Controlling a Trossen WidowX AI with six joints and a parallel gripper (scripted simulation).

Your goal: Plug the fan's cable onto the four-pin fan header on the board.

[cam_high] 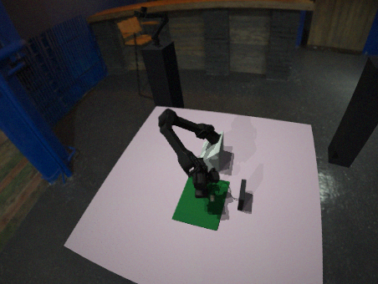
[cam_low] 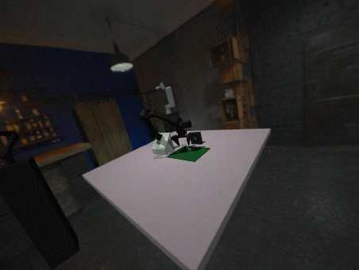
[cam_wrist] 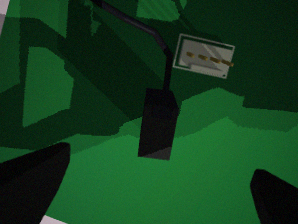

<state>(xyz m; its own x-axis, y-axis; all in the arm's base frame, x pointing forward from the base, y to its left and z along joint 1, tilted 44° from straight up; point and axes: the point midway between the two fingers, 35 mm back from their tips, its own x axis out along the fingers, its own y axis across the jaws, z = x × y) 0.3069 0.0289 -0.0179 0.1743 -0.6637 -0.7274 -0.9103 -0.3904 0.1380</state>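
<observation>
The fan plug is 10 mm behind my gripper tip, 10 mm to the left of it and 40 mm below it. Also, from my gripper tip: green board: 30 mm ahead, 80 mm below; then white four-pin fan header: 50 mm to the left, 60 mm below; then black fan: 40 mm behind, 200 mm to the left.
</observation>
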